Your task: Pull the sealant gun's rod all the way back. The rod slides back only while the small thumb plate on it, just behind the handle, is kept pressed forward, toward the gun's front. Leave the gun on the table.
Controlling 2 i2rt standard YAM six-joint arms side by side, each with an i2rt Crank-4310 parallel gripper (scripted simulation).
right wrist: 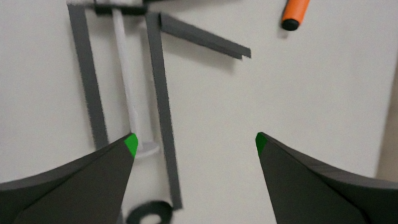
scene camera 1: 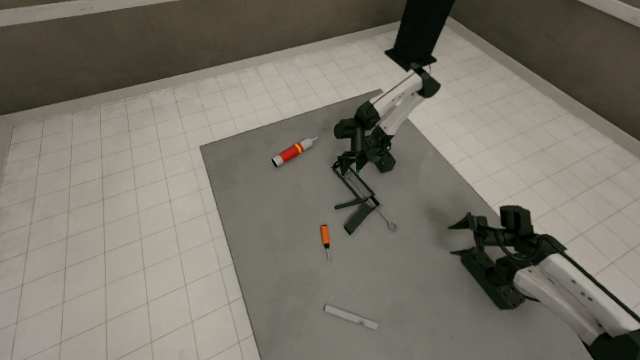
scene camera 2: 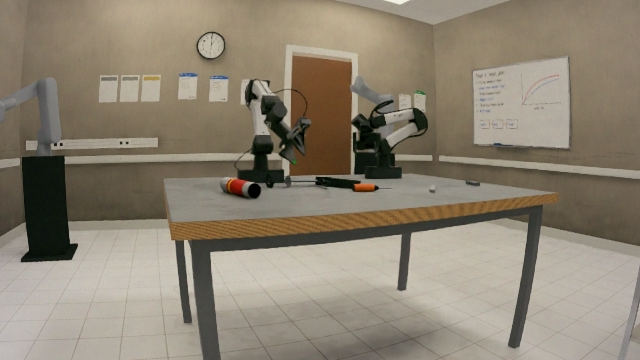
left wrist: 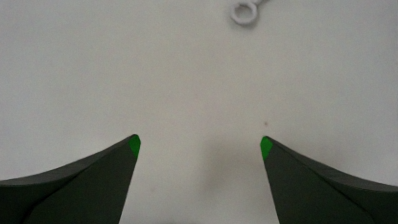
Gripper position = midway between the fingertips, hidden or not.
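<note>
A dark sealant gun (scene camera 1: 355, 221) is there for me to see, and my right gripper (scene camera 2: 300, 159) is as well. That right gripper also shows at (right wrist: 196, 135), and then there's my left gripper (left wrist: 200, 138).
</note>
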